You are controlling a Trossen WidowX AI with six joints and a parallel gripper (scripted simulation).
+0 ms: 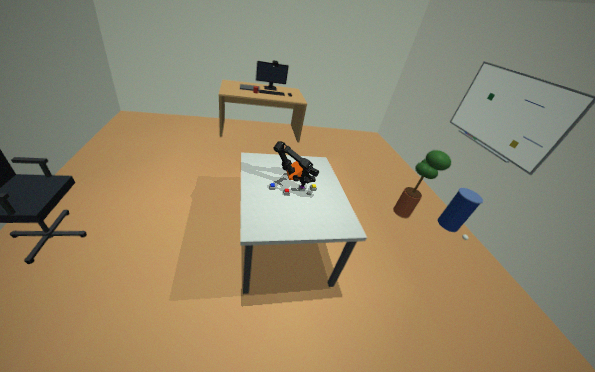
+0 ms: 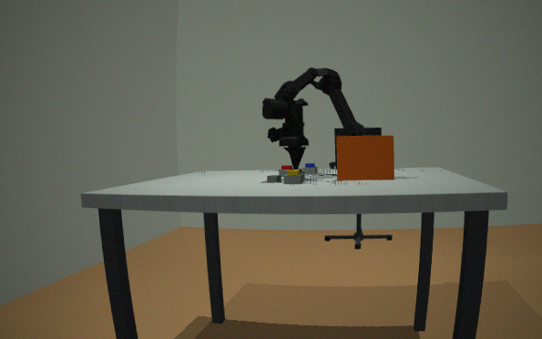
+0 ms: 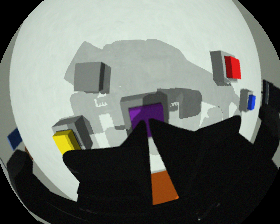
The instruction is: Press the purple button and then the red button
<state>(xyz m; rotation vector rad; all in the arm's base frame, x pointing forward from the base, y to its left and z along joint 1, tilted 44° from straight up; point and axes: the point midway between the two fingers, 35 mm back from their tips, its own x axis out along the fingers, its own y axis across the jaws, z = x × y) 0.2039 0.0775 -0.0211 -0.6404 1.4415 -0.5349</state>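
Right now my gripper tip is 10 mm above the purple button. Also, from my gripper tip: yellow button (110 mm to the left, 20 mm behind); then red button (140 mm to the right, 60 mm ahead); then small grey block (60 mm to the left, 50 mm ahead, 20 mm below).
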